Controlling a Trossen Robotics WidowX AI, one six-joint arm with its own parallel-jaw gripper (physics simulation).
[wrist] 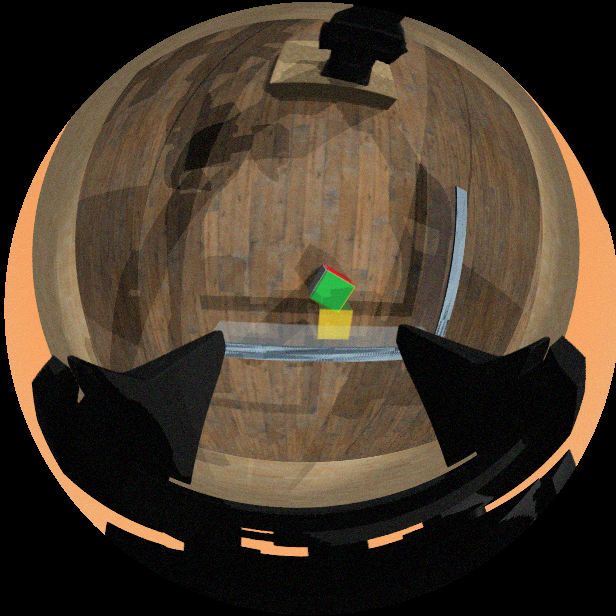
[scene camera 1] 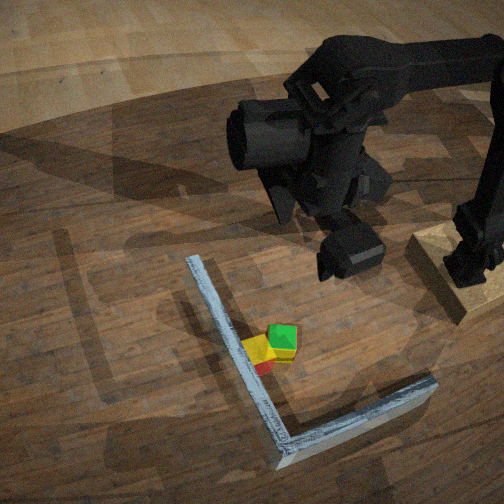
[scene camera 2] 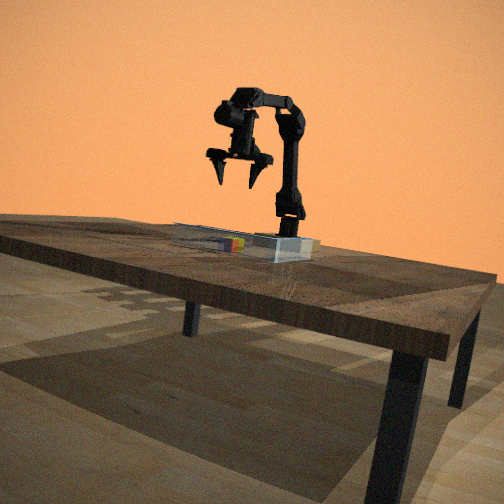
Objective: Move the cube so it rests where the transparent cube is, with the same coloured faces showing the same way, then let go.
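Observation:
Two cube shapes touch on the wooden table beside the L-shaped grey rail. One has a green top, the other a yellow top with red below. I cannot tell which is the solid cube and which the transparent one. In the wrist view the green one sits turned, above the yellow one by the rail. My gripper is open and empty, high above the table, with fingers spread in the wrist view.
The arm's base stands on a light wooden block at the right. The rail's short leg runs toward the front right. The cubes show small in the second scene view.

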